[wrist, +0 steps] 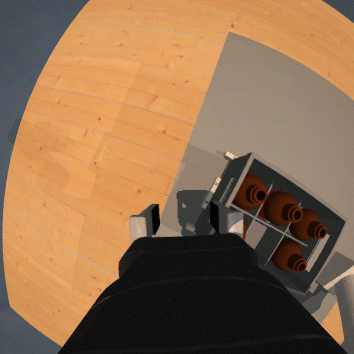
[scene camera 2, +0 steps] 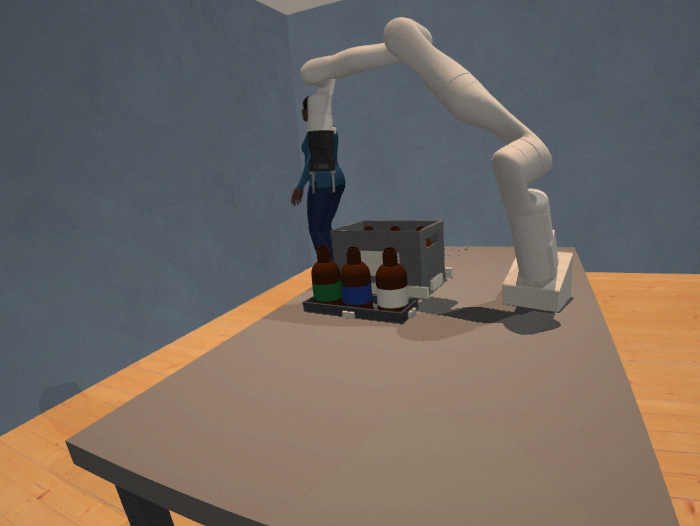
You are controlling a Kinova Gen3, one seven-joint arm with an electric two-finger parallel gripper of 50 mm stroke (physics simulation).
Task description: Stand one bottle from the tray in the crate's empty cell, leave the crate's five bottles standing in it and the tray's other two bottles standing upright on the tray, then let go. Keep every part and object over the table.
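Places are measured from the arm's base along level axes (x right, y back, z down), in centimetres.
Pixels of known places: gripper, between the fingertips: (wrist: 184, 213) (scene camera 2: 324, 192); arm's base, origin of its link: (wrist: 345, 282) (scene camera 2: 537, 268).
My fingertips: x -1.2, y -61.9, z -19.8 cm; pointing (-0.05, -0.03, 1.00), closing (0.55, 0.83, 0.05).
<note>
Ahead of a thing's pixels: the offset from my fingertips to its middle. "spot": to the spot under its first point. Level surfaces: height alone.
Three brown bottles stand upright on the dark tray {spot: dz +26.8, dx -23.9, dy +31.6 cm} (scene camera 2: 380, 316) in the scene view: a green-label bottle {dz +19.7, dx -20.3, dy +13.9 cm} (scene camera 2: 326, 275), a blue-label bottle {dz +19.7, dx -19.6, dy +22.6 cm} (scene camera 2: 355, 276) and a white-label bottle {dz +19.7, dx -18.6, dy +32.1 cm} (scene camera 2: 391, 277). The grey crate {dz +19.1, dx +3.3, dy +19.3 cm} (scene camera 2: 408, 255) (wrist: 300, 188) stands behind the tray. In the wrist view, four crate bottles show clearly, one of them at the crate's lower side {spot: dz +15.1, dx +0.0, dy +26.2 cm} (wrist: 289, 256); a fifth {spot: dz +15.8, dx +0.2, dy +13.1 cm} (wrist: 244, 228) is mostly hidden behind the right finger. The empty cell lies between these two. My gripper (scene camera 2: 323, 191) (wrist: 184, 213) is open and empty, pointing down, high above the tray and beside the crate in the wrist view.
The table {dz +27.9 cm} (scene camera 2: 396, 407) (wrist: 280, 105) bears the tray, the crate and the arm's white base (scene camera 2: 529, 296). Small pale blocks sit against the tray and crate edges. The crate walls rise around its bottles. A person (scene camera 2: 327, 212) stands beyond the table, behind the gripper in the scene view.
</note>
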